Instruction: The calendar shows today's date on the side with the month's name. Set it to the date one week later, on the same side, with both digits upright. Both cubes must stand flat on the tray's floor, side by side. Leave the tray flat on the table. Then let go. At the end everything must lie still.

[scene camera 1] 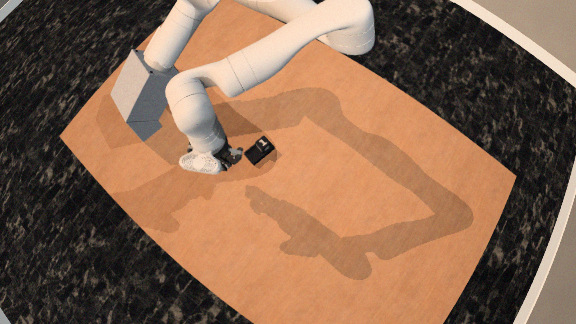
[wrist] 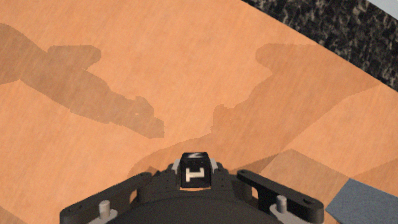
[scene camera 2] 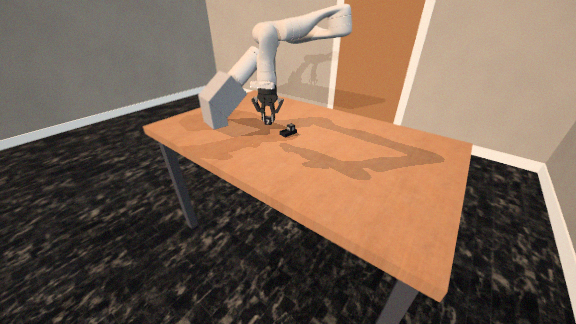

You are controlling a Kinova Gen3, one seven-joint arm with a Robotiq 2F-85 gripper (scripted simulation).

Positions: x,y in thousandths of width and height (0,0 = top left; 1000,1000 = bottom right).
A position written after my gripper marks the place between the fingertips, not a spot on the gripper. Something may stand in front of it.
I see my gripper (wrist: 491,743) and a black cube (wrist: 491,775).
